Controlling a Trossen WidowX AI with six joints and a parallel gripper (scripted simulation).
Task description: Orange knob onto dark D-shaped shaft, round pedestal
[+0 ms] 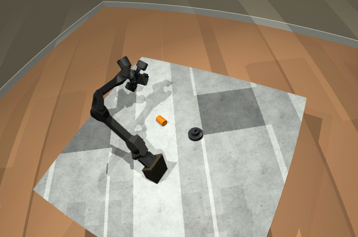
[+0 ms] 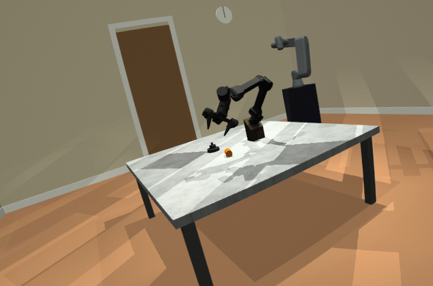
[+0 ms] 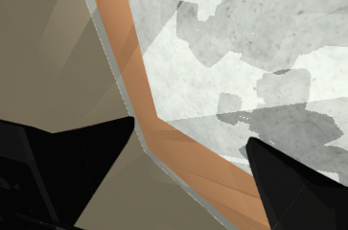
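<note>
The orange knob lies 12 cm behind my gripper tip, 21 cm to the right of it and 18 cm below it. From my gripper tip the other things lie so: pedestal 12 cm behind, 44 cm to the right, 17 cm below.
</note>
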